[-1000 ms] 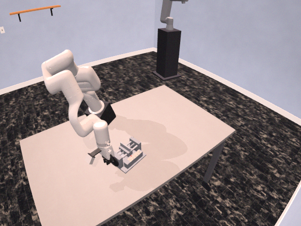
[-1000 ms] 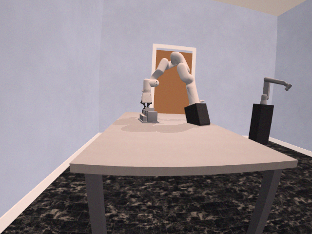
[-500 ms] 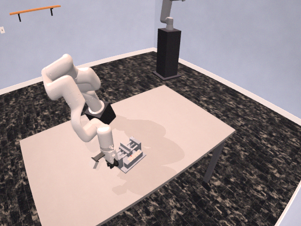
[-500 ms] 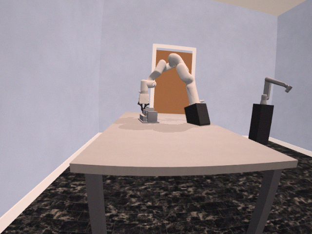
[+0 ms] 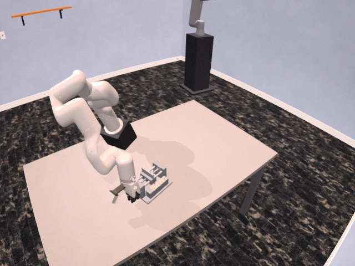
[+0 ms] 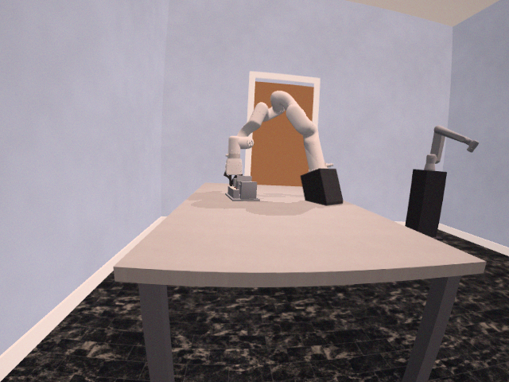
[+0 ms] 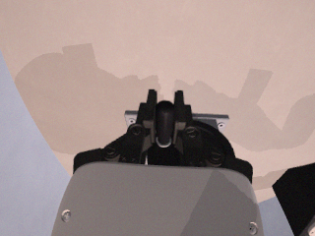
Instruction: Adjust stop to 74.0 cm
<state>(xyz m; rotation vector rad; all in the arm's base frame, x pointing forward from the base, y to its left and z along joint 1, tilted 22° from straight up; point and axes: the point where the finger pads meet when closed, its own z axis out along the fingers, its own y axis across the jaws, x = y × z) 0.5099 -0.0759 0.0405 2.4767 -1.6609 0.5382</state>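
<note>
The black handwheel is 2 cm behind my hand and 2 cm to the left of it. Round my hand: handwheel knob 1 cm to the left; then sliding stop block 7 cm behind, 13 cm to the left, 3 cm above.
</note>
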